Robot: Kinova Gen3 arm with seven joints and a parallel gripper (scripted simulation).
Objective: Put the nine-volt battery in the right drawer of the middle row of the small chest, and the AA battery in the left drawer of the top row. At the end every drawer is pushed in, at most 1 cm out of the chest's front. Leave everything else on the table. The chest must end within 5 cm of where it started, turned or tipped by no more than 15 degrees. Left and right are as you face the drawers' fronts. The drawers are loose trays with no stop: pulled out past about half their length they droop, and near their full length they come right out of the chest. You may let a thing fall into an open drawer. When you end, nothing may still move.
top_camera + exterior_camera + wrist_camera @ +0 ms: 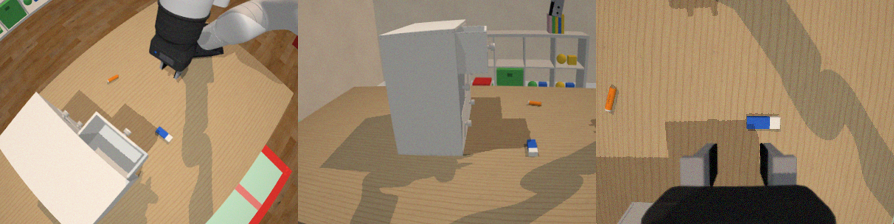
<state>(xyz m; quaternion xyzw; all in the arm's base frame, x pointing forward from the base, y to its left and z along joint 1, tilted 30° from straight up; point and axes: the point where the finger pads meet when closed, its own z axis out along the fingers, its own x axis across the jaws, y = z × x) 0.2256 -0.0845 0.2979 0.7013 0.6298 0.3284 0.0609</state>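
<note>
Right now my hand is 10 mm short of the orange AA battery, 260 mm to the left of it and 350 mm above it. The rest, counted from my hand: blue-and-white nine-volt battery: 60 mm ahead, 60 mm to the left, 350 mm below.
</note>
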